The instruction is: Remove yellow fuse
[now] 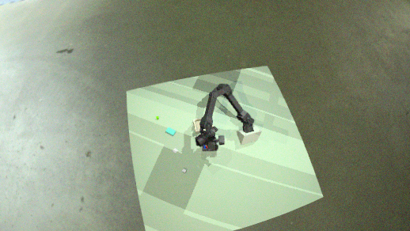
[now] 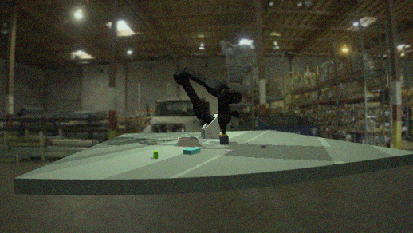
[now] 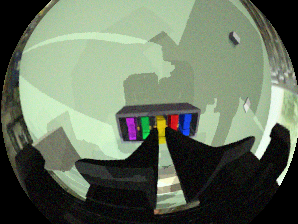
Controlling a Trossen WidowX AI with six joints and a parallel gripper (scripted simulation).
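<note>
My gripper tip is now 19 cm to the left of the beige tray and 4 cm above it. Also, from my gripper tip: cyan block 25 cm ahead, 19 cm to the right, 4 cm below; green cube 33 cm ahead, 32 cm to the right, 3 cm below.
</note>
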